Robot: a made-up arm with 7 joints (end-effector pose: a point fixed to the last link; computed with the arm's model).
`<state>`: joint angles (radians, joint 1 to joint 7).
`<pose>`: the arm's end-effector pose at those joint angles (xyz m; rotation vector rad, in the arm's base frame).
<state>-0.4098 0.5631 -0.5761 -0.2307 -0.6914 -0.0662 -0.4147</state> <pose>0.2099 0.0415 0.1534 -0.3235 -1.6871 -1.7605</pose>
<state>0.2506 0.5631 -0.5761 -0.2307 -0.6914 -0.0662 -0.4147</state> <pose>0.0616 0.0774 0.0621 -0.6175 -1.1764 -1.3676</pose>
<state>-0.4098 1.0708 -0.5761 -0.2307 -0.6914 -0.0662 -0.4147</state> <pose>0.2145 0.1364 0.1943 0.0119 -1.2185 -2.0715</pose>
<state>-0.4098 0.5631 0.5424 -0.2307 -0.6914 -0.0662 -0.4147</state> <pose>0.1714 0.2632 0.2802 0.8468 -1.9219 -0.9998</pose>
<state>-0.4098 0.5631 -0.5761 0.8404 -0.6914 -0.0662 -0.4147</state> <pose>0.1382 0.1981 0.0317 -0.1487 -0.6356 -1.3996</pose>
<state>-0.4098 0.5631 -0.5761 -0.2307 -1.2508 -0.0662 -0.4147</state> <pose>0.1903 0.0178 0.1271 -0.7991 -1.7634 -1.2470</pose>
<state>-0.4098 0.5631 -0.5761 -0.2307 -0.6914 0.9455 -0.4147</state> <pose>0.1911 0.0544 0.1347 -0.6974 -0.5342 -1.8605</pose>
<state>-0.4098 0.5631 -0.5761 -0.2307 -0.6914 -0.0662 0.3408</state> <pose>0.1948 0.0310 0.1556 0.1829 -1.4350 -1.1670</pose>
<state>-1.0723 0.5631 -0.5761 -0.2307 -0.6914 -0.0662 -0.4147</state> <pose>0.2673 -0.0075 0.3151 0.0914 -2.1891 -2.1017</pose>
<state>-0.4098 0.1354 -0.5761 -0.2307 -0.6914 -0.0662 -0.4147</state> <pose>0.1995 -0.0452 0.1583 -0.6024 -2.0244 -1.4143</pose>
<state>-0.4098 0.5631 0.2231 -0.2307 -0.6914 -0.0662 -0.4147</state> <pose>0.2113 0.2031 0.2522 0.5282 -1.9051 -1.2485</pose>
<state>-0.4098 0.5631 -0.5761 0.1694 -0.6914 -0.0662 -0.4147</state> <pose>0.2041 0.0952 0.0916 -0.2573 -1.2820 -1.6517</pose>
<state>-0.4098 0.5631 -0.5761 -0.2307 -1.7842 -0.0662 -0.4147</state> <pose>0.1653 -0.0111 0.1209 -1.1838 -1.7312 -0.7105</pose>
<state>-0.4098 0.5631 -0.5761 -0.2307 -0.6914 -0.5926 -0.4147</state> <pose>0.2127 0.0421 0.1690 -0.0614 -2.2562 -1.5412</pose>
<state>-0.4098 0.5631 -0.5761 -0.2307 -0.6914 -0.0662 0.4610</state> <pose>0.1933 0.0284 0.1561 0.2534 -1.3855 -1.0713</pose>
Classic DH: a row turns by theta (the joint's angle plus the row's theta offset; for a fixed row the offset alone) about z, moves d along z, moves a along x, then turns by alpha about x. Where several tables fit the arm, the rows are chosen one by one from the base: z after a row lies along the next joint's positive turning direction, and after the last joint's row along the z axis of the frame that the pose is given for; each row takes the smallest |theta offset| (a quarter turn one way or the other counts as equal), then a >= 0, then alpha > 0; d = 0 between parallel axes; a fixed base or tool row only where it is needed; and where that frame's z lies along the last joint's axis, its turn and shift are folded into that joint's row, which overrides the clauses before.
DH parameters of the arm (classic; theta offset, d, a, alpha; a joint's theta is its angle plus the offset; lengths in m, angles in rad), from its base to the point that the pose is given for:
base (fixed): -0.071 0.3165 -0.0071 -1.3004
joint 1: -1.3111 0.0345 0.0024 -1.5708
joint 2: 1.2915 -0.0399 -0.012 1.5708
joint 3: 1.5708 -0.1687 0.0336 -1.5708
joint 4: 1.5708 0.014 0.0012 1.5708
joint 5: 0 0.1672 0.0191 -1.5708
joint 6: -1.5708 0.052 0.0477 1.5708
joint 7: 1.4179 -0.0214 0.0012 -1.2742
tool (fixed): -2.564 0.0262 0 0

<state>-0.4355 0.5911 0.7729 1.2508 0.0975 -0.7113 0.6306</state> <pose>0.0505 0.3193 0.0927 1.3801 -0.4009 -0.0376</pose>
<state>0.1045 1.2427 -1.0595 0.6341 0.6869 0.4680 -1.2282</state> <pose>0.0638 0.2675 0.0951 -1.0096 1.9241 -1.7379</pose>
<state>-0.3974 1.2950 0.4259 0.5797 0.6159 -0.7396 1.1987</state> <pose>0.1499 0.3150 0.4018 2.8292 -0.8772 -0.4659</pose>
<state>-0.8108 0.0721 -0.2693 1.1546 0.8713 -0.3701 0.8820</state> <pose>0.2564 0.0401 0.0823 1.5200 -0.9547 -1.4896</pose>
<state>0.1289 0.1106 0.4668 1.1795 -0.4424 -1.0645 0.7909</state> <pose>-0.1161 0.1656 0.0050 1.1819 -0.0579 0.2868</pose>
